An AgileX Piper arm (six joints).
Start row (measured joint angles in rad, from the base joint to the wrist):
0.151 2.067 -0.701 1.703 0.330 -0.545
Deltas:
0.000 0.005 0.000 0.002 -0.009 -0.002
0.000 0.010 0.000 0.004 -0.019 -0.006
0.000 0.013 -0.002 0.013 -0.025 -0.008
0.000 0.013 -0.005 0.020 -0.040 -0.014
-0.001 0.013 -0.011 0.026 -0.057 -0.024
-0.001 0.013 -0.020 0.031 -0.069 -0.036
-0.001 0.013 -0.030 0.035 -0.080 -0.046
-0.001 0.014 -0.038 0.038 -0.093 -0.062
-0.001 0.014 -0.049 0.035 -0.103 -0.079
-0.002 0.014 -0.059 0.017 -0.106 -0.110
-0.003 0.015 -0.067 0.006 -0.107 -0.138
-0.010 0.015 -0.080 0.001 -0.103 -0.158
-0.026 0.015 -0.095 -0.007 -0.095 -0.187
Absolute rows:
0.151 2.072 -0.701 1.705 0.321 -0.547
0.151 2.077 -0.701 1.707 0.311 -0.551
0.151 2.080 -0.703 1.716 0.305 -0.553
0.151 2.080 -0.706 1.723 0.290 -0.559
0.150 2.080 -0.712 1.729 0.273 -0.569
0.150 2.080 -0.721 1.734 0.261 -0.581
0.150 2.080 -0.731 1.738 0.250 -0.591
0.150 2.081 -0.739 1.741 0.237 -0.607
0.150 2.081 -0.750 1.738 0.227 -0.624
0.149 2.081 -0.760 1.720 0.224 -0.655
0.148 2.082 -0.768 1.709 0.223 -0.683
0.141 2.082 -0.781 1.704 0.227 -0.703
0.125 2.082 -0.796 1.696 0.235 -0.732

